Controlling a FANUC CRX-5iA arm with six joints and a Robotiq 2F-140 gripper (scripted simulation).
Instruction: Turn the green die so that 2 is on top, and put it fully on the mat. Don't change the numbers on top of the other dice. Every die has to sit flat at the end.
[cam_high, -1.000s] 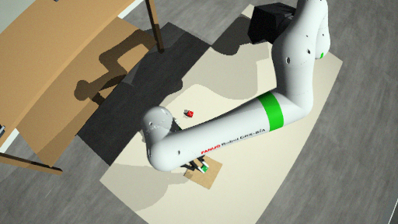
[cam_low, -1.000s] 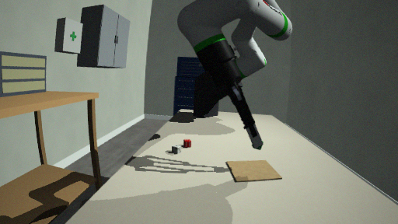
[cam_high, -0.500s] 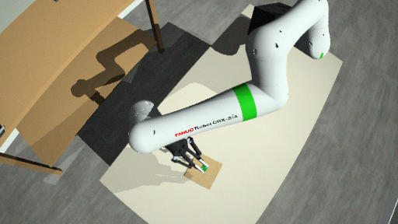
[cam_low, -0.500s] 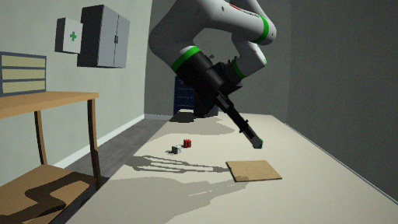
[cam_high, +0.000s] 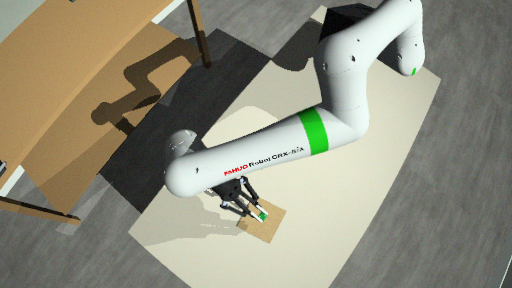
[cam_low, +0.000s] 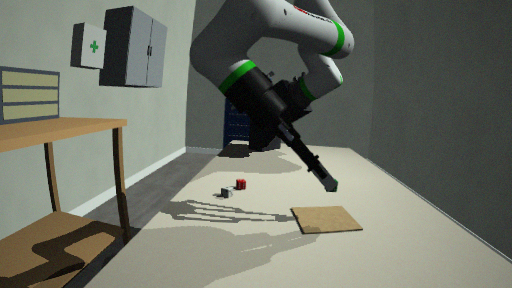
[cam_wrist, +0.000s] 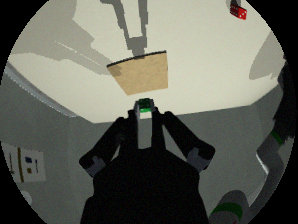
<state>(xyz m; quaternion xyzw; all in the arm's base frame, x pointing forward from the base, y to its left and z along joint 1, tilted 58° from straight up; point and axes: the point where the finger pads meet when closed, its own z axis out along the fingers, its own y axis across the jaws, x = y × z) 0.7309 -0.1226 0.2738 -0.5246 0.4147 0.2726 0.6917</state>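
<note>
My hand is 110 mm above the mat and 20 mm to the right of it. Also, from my hand: red die: 230 mm to the right, 160 mm behind, 100 mm below; then green die: 20 mm to the left, 20 mm below; then grey die: 250 mm to the right, 100 mm below, 80 mm behind.
</note>
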